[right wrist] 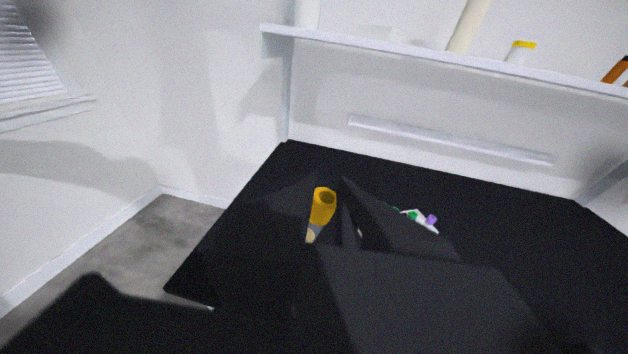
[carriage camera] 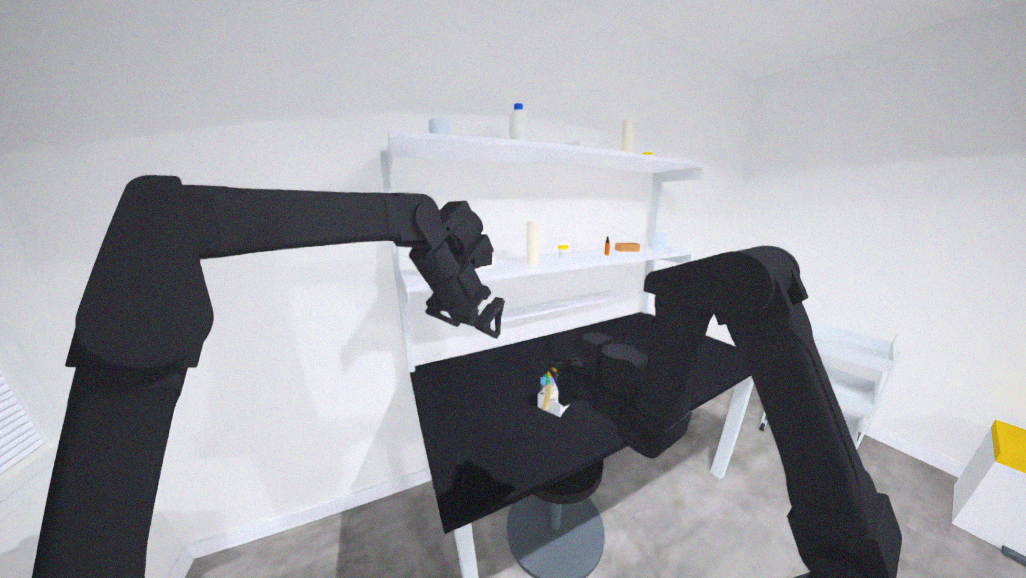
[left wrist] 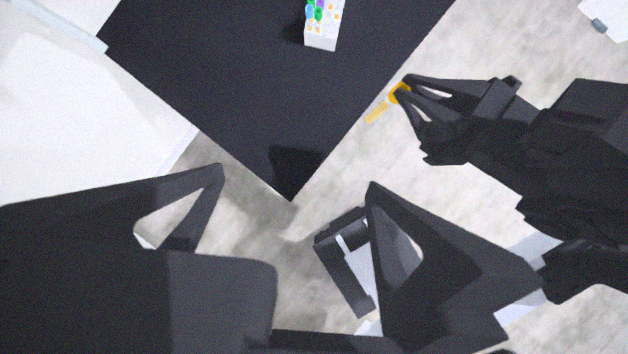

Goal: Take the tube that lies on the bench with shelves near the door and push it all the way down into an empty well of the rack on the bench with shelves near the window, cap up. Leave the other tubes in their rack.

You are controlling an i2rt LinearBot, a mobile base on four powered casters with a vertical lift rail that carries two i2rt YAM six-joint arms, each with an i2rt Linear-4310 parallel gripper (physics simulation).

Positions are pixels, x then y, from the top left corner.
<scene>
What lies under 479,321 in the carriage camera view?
My left gripper.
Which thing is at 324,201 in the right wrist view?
A yellow tube.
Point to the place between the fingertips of my right gripper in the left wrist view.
399,83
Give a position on a white trolley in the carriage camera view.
At 857,393
</scene>
